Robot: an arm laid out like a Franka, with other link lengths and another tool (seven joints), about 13 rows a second.
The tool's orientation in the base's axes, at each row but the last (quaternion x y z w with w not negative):
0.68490 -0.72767 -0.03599 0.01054
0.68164 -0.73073 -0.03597 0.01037
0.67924 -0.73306 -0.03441 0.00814
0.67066 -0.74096 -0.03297 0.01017
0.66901 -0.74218 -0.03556 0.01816
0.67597 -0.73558 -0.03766 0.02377
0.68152 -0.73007 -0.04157 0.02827
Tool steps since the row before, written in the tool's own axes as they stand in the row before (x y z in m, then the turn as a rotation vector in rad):
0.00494 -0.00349 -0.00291 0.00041 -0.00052 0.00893
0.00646 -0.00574 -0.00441 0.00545 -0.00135 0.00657
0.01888 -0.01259 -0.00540 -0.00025 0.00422 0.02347
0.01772 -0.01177 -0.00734 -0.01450 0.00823 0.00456
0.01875 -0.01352 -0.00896 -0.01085 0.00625 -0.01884
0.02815 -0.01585 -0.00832 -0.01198 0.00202 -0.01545
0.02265 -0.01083 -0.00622 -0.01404 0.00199 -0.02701
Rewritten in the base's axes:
0.00336 -0.00524 0.00250 -0.00008 -0.00010 -0.00895
0.00554 -0.00700 0.00380 0.00054 -0.00527 -0.00683
0.01139 -0.01997 0.00395 -0.00556 0.00149 -0.02314
0.01035 -0.01904 0.00607 -0.00699 0.01539 -0.00361
0.01212 -0.02028 0.00750 -0.00366 0.01089 0.01949
0.01406 -0.02956 0.00645 0.00034 0.01174 0.01576
0.00979 -0.02346 0.00477 0.00164 0.01354 0.02729

